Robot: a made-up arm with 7 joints. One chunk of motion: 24 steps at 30 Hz.
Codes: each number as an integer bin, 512 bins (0 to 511) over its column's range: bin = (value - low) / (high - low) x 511, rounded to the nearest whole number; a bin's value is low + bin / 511 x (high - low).
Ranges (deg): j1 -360.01..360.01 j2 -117.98..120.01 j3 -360.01..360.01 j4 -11..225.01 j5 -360.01..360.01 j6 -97.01..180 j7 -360.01..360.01
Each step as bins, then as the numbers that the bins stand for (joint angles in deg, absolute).
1 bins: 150 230 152 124 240 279 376
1 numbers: -148.65 -10.86 -145.84 46.27 -21.84 54.23 169.79
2 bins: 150 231 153 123 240 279 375
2 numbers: -148.65 -10.40 -144.43 45.81 -21.84 54.23 168.38
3 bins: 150 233 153 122 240 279 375
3 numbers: -148.65 -9.46 -144.43 45.35 -21.84 54.23 168.38
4 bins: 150 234 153 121 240 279 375
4 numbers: -148.65 -9.00 -144.43 44.88 -21.84 54.23 168.38
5 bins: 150 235 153 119 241 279 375
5 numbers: -148.65 -8.53 -144.43 43.96 -20.43 54.23 168.38
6 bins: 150 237 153 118 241 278 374
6 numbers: -148.65 -7.60 -144.43 43.50 -20.43 53.69 166.97
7 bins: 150 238 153 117 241 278 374
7 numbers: -148.65 -7.14 -144.43 43.04 -20.43 53.69 166.97
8 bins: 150 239 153 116 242 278 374
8 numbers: -148.65 -6.67 -144.43 42.58 -19.02 53.69 166.97
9 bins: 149 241 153 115 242 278 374
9 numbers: -150.06 -5.74 -144.43 42.11 -19.02 53.69 166.97
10 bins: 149 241 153 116 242 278 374
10 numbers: -150.06 -5.74 -144.43 42.58 -19.02 53.69 166.97
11 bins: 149 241 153 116 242 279 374
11 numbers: -150.06 -5.74 -144.43 42.58 -19.02 54.23 166.97
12 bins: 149 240 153 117 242 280 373
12 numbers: -150.06 -6.20 -144.43 43.04 -19.02 54.78 165.56
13 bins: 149 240 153 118 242 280 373
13 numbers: -150.06 -6.20 -144.43 43.50 -19.02 54.78 165.56
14 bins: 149 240 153 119 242 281 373
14 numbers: -150.06 -6.20 -144.43 43.96 -19.02 55.32 165.56
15 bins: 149 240 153 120 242 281 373
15 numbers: -150.06 -6.20 -144.43 44.42 -19.02 55.32 165.56
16 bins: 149 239 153 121 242 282 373
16 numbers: -150.06 -6.67 -144.43 44.88 -19.02 55.86 165.56
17 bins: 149 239 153 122 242 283 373
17 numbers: -150.06 -6.67 -144.43 45.35 -19.02 56.40 165.56
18 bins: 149 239 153 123 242 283 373
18 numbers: -150.06 -6.67 -144.43 45.81 -19.02 56.40 165.56
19 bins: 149 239 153 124 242 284 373
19 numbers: -150.06 -6.67 -144.43 46.27 -19.02 56.94 165.56
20 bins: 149 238 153 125 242 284 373
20 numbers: -150.06 -7.14 -144.43 46.73 -19.02 56.94 165.56
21 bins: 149 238 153 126 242 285 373
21 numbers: -150.06 -7.14 -144.43 47.19 -19.02 57.49 165.56
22 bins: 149 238 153 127 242 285 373
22 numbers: -150.06 -7.14 -144.43 47.66 -19.02 57.49 165.56
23 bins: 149 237 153 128 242 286 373
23 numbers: -150.06 -7.60 -144.43 48.12 -19.02 58.03 165.56
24 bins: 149 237 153 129 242 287 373
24 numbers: -150.06 -7.60 -144.43 48.58 -19.02 58.57 165.56
